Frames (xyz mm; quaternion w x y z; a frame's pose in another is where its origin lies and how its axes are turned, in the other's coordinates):
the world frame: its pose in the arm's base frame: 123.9 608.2 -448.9 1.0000 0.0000 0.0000 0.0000
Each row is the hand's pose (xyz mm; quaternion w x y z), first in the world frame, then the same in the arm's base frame.
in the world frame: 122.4 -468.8 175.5 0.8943 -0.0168 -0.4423 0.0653
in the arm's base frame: 246.3 139.4 -273.4 0.8943 -0.0168 -0.4423 0.0653
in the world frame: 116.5 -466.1 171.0 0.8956 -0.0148 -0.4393 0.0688
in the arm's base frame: 240.4 142.1 -277.9 0.8956 -0.0148 -0.4393 0.0688
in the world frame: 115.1 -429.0 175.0 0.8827 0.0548 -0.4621 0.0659
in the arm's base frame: 239.0 179.2 -273.9 0.8827 0.0548 -0.4621 0.0659
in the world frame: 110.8 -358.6 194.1 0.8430 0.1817 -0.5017 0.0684
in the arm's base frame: 234.7 249.6 -254.8 0.8430 0.1817 -0.5017 0.0684
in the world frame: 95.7 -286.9 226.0 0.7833 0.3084 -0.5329 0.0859
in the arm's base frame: 219.6 321.3 -222.9 0.7833 0.3084 -0.5329 0.0859
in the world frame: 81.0 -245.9 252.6 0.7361 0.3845 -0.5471 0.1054
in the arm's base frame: 204.9 362.3 -196.3 0.7361 0.3845 -0.5471 0.1054
